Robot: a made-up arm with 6 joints.
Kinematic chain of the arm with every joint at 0, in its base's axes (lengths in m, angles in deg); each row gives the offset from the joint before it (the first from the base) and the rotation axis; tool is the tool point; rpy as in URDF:
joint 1: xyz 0 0 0.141 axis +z
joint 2: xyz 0 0 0 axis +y
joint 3: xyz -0.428 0 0.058 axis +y
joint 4: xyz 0.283 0 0.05 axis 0.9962 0 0.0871
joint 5: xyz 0 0 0 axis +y
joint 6: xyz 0.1 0 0.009 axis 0.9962 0 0.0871
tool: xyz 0 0 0 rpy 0 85 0
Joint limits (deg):
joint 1: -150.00..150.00
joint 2: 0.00..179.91
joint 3: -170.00..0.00
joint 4: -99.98..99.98
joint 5: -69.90..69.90
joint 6: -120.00..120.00
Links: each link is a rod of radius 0.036 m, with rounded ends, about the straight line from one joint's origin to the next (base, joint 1, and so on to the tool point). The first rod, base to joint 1, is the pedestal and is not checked.
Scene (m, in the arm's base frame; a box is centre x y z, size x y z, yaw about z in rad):
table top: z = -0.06
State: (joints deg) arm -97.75 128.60 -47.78 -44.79 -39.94 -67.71
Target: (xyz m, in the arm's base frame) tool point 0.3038 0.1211 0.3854
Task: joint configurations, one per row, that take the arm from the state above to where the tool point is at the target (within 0.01 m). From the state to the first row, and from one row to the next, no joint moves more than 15 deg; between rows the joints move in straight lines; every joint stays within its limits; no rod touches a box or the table.
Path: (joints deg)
1: -84.54 123.35 -46.45 -46.91 -42.63 -67.71
2: -71.32 118.10 -45.11 -49.03 -45.33 -67.71
3: -58.11 112.85 -43.78 -51.15 -48.02 -67.71
4: -44.89 107.60 -42.44 -53.27 -50.71 -67.71
5: -31.68 102.35 -41.11 -55.39 -53.41 -67.71
6: -18.46 97.10 -39.77 -57.51 -56.10 -67.71
7: -5.25 91.84 -38.44 -59.63 -58.79 -67.71
8: 7.97 86.59 -37.10 -61.75 -61.48 -67.71

